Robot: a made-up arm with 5 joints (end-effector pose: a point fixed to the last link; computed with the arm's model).
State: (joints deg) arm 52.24 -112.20 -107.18 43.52 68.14
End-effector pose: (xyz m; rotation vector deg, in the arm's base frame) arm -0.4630 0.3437 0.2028 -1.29 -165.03 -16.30
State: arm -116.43 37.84 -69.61 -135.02 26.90
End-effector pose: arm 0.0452 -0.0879 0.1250 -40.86 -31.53 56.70
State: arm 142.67 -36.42 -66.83 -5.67 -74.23
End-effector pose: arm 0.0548 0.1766 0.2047 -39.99 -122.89 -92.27
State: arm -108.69 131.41 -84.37 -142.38 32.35
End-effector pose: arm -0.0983 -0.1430 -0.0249 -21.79 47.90 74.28
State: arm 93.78 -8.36 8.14 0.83 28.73
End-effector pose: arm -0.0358 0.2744 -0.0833 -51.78 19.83 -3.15
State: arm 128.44 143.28 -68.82 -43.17 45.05
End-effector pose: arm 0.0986 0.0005 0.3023 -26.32 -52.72 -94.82
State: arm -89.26 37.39 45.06 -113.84 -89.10
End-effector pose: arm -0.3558 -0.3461 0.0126 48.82 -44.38 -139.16
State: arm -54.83 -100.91 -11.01 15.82 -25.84
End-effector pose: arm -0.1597 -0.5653 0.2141 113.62 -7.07 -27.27
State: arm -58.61 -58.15 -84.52 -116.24 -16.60
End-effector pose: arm -0.1910 -0.2654 0.3131 -123.21 -37.12 -72.63
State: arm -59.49 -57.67 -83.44 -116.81 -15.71
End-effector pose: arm -0.1837 -0.2669 0.3131 -122.04 -38.08 -70.17
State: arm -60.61 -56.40 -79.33 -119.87 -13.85
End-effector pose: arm -0.1655 -0.2718 0.3150 -117.73 -38.31 -63.82
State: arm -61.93 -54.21 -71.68 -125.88 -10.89
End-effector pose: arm -0.1339 -0.2818 0.3172 -109.26 -36.86 -54.02
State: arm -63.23 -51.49 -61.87 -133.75 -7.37
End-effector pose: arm -0.0927 -0.2972 0.3149 -97.83 -33.06 -43.94
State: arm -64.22 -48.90 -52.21 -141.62 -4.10
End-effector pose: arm -0.0511 -0.3157 0.3052 -86.39 -27.55 -36.44
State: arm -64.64 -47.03 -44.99 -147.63 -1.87
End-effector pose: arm -0.0205 -0.3322 0.2918 -77.98 -22.23 -32.44
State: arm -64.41 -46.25 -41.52 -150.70 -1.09
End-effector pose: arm -0.0079 -0.3422 0.2836 -74.09 -18.94 -31.41
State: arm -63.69 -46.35 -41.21 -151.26 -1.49
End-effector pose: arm -0.0103 -0.3459 0.2835 -73.86 -17.79 -32.17
